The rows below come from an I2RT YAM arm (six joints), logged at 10 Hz.
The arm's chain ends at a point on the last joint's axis. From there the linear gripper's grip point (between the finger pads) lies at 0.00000 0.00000 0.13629 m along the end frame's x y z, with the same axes.
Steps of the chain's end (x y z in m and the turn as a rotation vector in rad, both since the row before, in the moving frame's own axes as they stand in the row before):
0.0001 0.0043 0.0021 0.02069 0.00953 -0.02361
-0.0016 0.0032 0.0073 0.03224 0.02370 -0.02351
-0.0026 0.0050 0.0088 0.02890 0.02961 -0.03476
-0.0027 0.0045 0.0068 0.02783 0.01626 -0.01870
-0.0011 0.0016 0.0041 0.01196 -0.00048 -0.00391
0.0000 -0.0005 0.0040 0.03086 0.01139 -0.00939
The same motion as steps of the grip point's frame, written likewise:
0.0014 0.0015 0.0021 0.02069 0.00953 -0.02361
0.0016 -0.0012 0.0072 0.03224 0.02370 -0.02351
0.0014 0.0010 0.0087 0.02890 0.02961 -0.03476
-0.0005 0.0007 0.0067 0.02783 0.01626 -0.01870
-0.0012 0.0000 0.0041 0.01196 -0.00048 -0.00391
0.0015 -0.0047 0.0039 0.03086 0.01139 -0.00939

